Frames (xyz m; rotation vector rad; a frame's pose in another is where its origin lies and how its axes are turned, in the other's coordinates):
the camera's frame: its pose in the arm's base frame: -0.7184 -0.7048 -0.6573 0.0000 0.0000 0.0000
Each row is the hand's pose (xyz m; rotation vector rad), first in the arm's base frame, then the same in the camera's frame.
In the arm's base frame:
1: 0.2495 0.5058 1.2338 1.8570 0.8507 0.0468
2: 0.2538 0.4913 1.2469 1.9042 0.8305 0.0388
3: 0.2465 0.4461 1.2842 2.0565 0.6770 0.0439
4: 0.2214 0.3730 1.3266 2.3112 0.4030 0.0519
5: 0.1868 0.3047 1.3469 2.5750 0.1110 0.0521
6: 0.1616 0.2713 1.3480 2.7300 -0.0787 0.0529
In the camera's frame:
1: 0.9679 1.2106 1.8911 1.8570 0.8507 0.0468
2: 0.9722 1.1961 1.9042 1.9042 0.8305 0.0388
3: 0.9649 1.1509 1.9415 2.0565 0.6770 0.0439
4: 0.9398 1.0778 1.9839 2.3112 0.4030 0.0519
5: 0.9052 1.0095 2.0042 2.5750 0.1110 0.0521
6: 0.8800 0.9761 2.0053 2.7300 -0.0787 0.0529

